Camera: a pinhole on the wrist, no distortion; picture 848 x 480 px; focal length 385.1 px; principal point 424.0 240.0 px. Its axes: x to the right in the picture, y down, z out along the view. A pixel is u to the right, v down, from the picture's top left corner.
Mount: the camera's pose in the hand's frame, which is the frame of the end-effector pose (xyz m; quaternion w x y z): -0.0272 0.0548 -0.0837 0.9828 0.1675 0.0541 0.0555
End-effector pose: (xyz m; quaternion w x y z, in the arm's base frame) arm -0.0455 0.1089 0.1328 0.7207 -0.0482 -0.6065 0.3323
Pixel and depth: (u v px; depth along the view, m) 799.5 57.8 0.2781
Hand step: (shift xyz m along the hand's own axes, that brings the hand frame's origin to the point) 0.2874 -0.1240 0.1093
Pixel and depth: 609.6 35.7 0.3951
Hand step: 0.2294 -0.2452 0.1999
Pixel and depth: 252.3 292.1 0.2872
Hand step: -0.1214 -0.0179 0.2100
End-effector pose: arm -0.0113 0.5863 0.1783 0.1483 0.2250 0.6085 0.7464
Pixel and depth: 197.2 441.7 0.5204
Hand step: -0.2898 0.1032 0.5227
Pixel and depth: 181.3 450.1 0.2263
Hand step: -0.1511 0.0793 0.1825
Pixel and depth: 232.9 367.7 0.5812
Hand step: -0.2571 0.0110 0.5514
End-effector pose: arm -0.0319 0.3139 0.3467 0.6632 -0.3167 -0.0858 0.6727
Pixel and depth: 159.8 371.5 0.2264
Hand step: -0.1594 0.0344 0.1682
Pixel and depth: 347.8 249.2 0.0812
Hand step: -0.0331 0.0283 -0.0055
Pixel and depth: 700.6 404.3 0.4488
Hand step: 0.3299 0.1303 0.3732
